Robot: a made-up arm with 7 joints. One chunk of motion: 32 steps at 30 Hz.
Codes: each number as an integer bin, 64 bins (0 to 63) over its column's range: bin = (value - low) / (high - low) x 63, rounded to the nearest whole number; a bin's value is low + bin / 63 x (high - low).
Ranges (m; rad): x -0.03..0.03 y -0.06..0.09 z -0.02..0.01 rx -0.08..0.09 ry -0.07..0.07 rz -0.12..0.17
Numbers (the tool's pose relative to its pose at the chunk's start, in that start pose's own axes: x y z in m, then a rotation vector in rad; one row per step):
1: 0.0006 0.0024 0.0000 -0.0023 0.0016 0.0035
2: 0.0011 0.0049 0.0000 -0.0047 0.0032 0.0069
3: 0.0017 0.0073 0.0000 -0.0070 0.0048 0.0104
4: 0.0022 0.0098 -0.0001 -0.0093 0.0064 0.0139
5: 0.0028 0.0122 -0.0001 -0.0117 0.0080 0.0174
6: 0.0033 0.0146 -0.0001 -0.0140 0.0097 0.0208
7: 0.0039 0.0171 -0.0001 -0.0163 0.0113 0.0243
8: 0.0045 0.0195 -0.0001 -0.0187 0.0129 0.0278
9: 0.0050 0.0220 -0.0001 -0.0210 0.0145 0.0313
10: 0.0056 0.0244 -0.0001 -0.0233 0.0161 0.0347
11: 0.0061 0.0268 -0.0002 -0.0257 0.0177 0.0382
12: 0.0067 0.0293 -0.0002 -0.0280 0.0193 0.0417
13: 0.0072 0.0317 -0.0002 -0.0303 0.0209 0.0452
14: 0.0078 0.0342 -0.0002 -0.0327 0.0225 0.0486
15: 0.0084 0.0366 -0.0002 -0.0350 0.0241 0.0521
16: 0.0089 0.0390 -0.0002 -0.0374 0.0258 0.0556
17: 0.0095 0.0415 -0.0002 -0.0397 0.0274 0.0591
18: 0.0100 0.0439 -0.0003 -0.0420 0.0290 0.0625
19: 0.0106 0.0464 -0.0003 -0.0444 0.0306 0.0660
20: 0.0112 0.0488 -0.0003 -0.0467 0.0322 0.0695
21: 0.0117 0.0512 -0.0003 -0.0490 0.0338 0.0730
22: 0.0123 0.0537 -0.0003 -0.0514 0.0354 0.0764
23: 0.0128 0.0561 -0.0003 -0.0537 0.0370 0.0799
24: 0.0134 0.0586 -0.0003 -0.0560 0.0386 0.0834
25: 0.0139 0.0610 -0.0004 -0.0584 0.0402 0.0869
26: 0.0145 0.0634 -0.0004 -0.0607 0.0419 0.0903
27: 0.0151 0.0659 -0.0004 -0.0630 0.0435 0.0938
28: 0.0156 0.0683 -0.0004 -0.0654 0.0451 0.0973
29: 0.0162 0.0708 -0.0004 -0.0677 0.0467 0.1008
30: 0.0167 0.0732 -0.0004 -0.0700 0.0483 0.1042
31: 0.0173 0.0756 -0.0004 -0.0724 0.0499 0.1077
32: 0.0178 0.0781 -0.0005 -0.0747 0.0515 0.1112
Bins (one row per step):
1: 32 26 42 29 32 27
2: 33 27 42 28 33 28
3: 33 28 42 27 34 28
4: 34 29 42 26 34 29
5: 34 30 42 25 35 30
6: 35 31 42 24 36 31
7: 36 32 42 24 37 31
8: 36 33 42 23 37 32
9: 37 34 42 22 38 33
10: 37 35 42 21 39 34
11: 38 36 42 20 39 34
12: 39 38 42 19 40 35
13: 39 39 42 18 41 36
14: 40 40 42 18 42 37
15: 40 41 42 17 42 37
16: 41 42 42 16 43 38
17: 41 43 42 15 44 39
18: 42 44 41 14 45 40
19: 43 45 41 13 45 40
20: 43 46 41 12 46 41
21: 44 47 41 11 47 42
22: 44 48 41 11 47 43
23: 45 49 41 10 48 43
24: 46 50 41 9 49 44
25: 46 51 41 8 50 45
26: 47 52 41 7 50 46
27: 47 53 41 6 51 46
28: 48 54 41 5 52 47
29: 49 55 41 5 53 48
30: 49 56 41 4 53 49
31: 50 57 41 3 54 49
32: 50 58 41 2 55 50

